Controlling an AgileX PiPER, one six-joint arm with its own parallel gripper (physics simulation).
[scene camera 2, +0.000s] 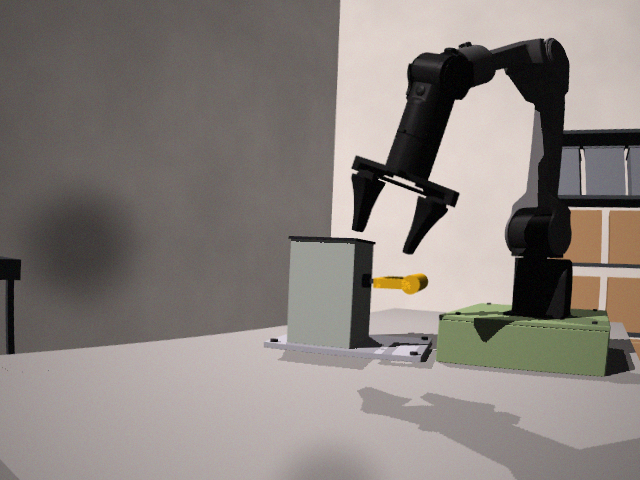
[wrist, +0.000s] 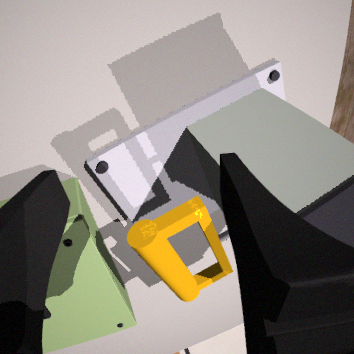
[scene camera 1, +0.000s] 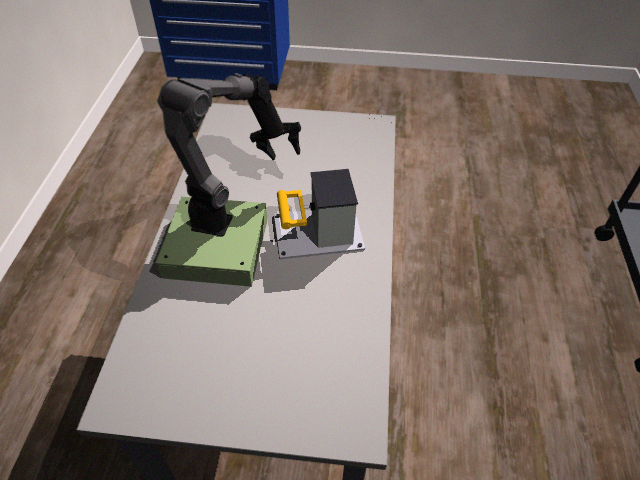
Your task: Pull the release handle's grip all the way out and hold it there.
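Note:
The release handle is a yellow rectangular loop with a thick round grip bar [scene camera 1: 285, 210] [scene camera 2: 415, 283] [wrist: 165, 265]. It sticks out level from the side of a grey-green box [scene camera 1: 336, 227] [scene camera 2: 320, 294] [wrist: 280, 145] with a dark top, close to the box's side. My gripper [scene camera 1: 286, 155] [scene camera 2: 383, 241] [wrist: 137, 180] is open and empty. It is tilted and stands above the height of the handle, apart from it. In the wrist view the handle shows between the two fingers, farther from the camera, and the right finger hides most of the short link to the box.
The box stands on a pale base plate [scene camera 1: 310, 251] [scene camera 2: 310, 347] [wrist: 120, 185] with bolts. The arm's green base block [scene camera 1: 206, 253] [scene camera 2: 516, 346] [wrist: 90, 310] is close by on the handle's side. A blue drawer cabinet [scene camera 1: 217, 31] stands behind the table [scene camera 1: 258, 372].

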